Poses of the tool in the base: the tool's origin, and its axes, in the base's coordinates. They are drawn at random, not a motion.
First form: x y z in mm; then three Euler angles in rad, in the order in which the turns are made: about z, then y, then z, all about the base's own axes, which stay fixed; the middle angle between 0 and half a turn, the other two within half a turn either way.
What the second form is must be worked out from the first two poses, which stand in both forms.
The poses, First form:
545, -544, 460, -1.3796, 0.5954, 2.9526
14, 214, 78, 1.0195, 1.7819, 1.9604
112, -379, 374, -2.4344, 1.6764, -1.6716
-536, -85, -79, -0.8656, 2.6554, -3.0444
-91, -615, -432, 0.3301, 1.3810, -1.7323
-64, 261, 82, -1.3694, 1.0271, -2.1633
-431, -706, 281, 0.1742, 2.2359, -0.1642
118, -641, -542, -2.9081, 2.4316, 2.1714
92, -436, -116, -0.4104, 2.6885, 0.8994
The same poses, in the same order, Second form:
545, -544, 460, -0.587, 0.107, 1.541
14, 214, 78, 1.817, 0.538, -2.624
112, -379, 374, -1.733, -0.857, -3.120
-536, -85, -79, -2.759, 0.308, 1.023
-91, -615, -432, 1.036, 1.192, -0.665
-64, 261, 82, -1.018, 0.172, 2.654
-431, -706, 281, 2.924, 0.887, 2.700
118, -641, -542, -2.945, -0.687, 1.868
92, -436, -116, -2.950, 0.413, -1.791

